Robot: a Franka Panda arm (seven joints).
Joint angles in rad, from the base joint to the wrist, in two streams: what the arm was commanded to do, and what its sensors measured. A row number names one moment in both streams.
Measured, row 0:
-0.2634 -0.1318 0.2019 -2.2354 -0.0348 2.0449 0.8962
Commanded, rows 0 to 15:
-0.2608 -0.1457 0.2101 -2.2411 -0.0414 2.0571 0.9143
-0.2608 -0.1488 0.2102 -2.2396 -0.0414 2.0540 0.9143
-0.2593 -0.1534 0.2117 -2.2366 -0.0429 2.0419 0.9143
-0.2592 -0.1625 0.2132 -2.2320 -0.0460 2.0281 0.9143
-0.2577 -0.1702 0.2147 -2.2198 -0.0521 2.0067 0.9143
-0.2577 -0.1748 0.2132 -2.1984 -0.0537 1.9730 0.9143
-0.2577 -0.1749 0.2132 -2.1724 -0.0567 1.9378 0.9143
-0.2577 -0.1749 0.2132 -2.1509 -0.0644 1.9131 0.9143
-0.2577 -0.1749 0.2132 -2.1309 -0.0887 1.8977 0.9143
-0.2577 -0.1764 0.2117 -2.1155 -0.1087 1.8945 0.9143
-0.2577 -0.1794 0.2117 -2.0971 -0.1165 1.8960 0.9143
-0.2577 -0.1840 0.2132 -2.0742 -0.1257 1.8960 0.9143
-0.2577 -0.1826 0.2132 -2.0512 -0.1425 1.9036 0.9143
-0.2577 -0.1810 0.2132 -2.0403 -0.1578 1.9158 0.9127
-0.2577 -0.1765 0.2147 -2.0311 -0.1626 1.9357 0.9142
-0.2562 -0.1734 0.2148 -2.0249 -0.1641 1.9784 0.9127
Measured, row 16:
-0.2552 -0.1818 0.2042 -2.0613 -0.1340 1.9272 0.8962
